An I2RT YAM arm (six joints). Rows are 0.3 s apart.
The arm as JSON. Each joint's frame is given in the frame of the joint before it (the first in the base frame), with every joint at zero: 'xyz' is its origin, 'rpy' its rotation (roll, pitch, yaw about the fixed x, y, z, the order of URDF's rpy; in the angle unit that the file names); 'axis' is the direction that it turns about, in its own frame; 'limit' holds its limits. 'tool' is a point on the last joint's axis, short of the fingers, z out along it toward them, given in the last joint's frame.
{
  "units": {
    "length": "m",
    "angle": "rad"
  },
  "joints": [
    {
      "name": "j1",
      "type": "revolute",
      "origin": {
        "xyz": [
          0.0,
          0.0,
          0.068
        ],
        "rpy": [
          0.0,
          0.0,
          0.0
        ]
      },
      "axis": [
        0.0,
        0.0,
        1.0
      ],
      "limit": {
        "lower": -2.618,
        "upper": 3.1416
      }
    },
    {
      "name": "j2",
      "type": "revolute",
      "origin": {
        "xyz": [
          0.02,
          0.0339,
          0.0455
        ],
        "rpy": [
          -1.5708,
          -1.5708,
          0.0
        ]
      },
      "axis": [
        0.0,
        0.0,
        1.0
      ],
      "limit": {
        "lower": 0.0,
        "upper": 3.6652
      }
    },
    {
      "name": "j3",
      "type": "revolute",
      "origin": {
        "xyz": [
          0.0,
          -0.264,
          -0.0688
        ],
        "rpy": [
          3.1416,
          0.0,
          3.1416
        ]
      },
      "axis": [
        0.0,
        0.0,
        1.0
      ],
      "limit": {
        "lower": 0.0,
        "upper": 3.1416
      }
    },
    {
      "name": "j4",
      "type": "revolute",
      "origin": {
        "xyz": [
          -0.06,
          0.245,
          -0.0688
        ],
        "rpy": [
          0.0,
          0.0,
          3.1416
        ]
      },
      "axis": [
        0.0,
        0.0,
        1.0
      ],
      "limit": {
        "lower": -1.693,
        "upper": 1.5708
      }
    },
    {
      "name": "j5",
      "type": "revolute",
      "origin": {
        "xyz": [
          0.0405,
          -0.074,
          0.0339
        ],
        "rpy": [
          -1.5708,
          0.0,
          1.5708
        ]
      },
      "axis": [
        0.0,
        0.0,
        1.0
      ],
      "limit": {
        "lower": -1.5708,
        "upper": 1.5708
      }
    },
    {
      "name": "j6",
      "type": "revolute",
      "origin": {
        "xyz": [
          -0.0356,
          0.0,
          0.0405
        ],
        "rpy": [
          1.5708,
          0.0,
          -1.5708
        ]
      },
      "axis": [
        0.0,
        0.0,
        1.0
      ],
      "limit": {
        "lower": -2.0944,
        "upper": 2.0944
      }
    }
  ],
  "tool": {
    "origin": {
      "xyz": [
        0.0,
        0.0,
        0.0
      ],
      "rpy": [
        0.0,
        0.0,
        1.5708
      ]
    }
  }
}
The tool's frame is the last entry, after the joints.
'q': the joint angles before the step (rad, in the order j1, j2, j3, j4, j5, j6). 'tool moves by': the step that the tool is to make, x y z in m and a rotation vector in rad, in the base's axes. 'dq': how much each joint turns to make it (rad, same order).
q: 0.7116 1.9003 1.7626 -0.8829 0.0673 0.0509
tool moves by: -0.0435 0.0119 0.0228 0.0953 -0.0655 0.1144
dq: 0.0932 -0.1297 -0.1024 0.0860 -0.0320 -0.0038
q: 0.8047 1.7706 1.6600 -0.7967 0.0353 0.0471
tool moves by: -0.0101 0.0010 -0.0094 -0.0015 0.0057 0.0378
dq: 0.0195 -0.0269 -0.0683 0.0368 -0.0137 -0.0125
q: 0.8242 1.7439 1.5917 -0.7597 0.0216 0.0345
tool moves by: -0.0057 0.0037 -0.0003 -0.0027 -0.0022 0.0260
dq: 0.0173 -0.0043 -0.0062 0.0015 -0.0026 -0.0090
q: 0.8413 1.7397 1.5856 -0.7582 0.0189 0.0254
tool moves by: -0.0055 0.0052 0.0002 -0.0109 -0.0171 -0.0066
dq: 0.0229 0.0003 0.0002 0.0026 0.0339 0.0110
